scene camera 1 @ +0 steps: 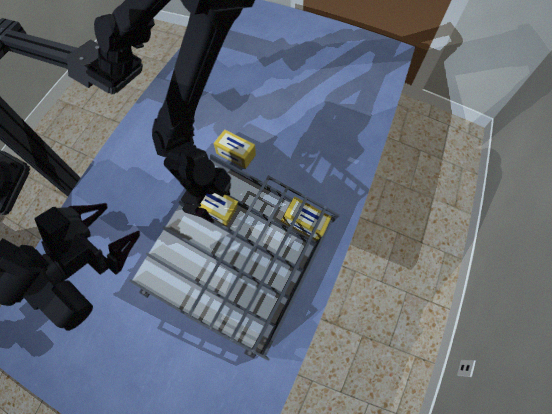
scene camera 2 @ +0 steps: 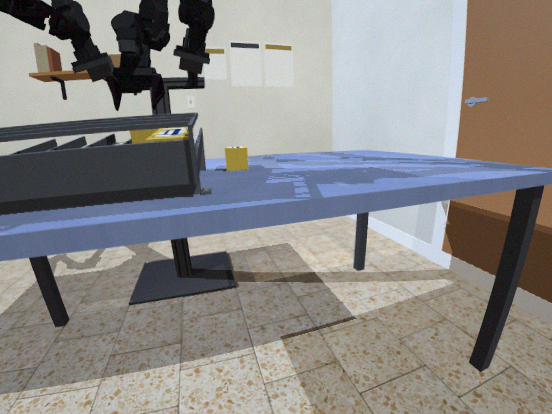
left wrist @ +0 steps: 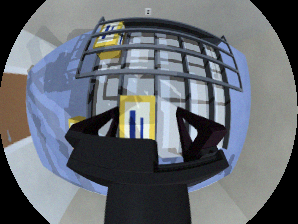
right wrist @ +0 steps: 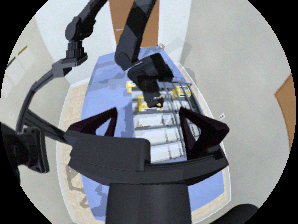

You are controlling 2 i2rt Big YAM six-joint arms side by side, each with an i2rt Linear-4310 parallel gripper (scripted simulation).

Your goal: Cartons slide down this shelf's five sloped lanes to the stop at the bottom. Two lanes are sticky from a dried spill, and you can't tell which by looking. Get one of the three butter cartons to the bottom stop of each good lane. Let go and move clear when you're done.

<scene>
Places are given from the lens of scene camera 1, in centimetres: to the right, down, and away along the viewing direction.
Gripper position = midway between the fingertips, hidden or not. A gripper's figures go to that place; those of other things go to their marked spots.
right gripper (scene camera 1: 122,218): -29, 2, 62
butter carton (scene camera 1: 309,215): 9, 2, 96
butter carton (scene camera 1: 221,209): -15, 1, 92
</scene>
